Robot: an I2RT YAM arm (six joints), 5 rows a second.
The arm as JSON. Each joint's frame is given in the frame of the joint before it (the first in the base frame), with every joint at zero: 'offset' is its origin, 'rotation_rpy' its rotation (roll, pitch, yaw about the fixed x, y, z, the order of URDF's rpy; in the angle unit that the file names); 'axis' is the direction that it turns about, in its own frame. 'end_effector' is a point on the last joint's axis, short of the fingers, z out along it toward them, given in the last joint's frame.
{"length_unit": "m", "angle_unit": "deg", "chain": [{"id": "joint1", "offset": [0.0, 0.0, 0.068], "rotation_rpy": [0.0, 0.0, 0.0], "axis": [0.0, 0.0, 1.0]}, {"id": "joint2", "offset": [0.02, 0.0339, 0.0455], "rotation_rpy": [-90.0, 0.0, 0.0], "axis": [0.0, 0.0, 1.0]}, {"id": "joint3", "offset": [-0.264, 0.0, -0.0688], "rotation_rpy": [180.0, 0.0, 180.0], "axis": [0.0, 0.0, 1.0]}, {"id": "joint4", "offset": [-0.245, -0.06, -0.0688], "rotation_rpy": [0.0, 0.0, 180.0], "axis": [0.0, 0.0, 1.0]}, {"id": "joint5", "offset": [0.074, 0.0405, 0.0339], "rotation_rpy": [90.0, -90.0, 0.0], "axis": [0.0, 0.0, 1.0]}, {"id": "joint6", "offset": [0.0, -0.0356, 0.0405], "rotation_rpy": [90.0, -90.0, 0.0], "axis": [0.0, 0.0, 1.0]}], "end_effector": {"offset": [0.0, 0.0, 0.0], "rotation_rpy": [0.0, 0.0, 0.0]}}
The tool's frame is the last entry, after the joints.
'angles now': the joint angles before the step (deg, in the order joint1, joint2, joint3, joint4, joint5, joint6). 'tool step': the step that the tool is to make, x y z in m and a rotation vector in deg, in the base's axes. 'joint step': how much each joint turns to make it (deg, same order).
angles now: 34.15 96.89 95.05 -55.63 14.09 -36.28
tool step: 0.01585 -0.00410 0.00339 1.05 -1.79 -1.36
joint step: -1.94 1.82 2.34 1.69 -0.23 -0.55
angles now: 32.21 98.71 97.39 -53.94 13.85 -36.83
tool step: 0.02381 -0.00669 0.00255 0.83 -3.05 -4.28
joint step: -2.58 3.01 3.39 2.43 1.69 0.90
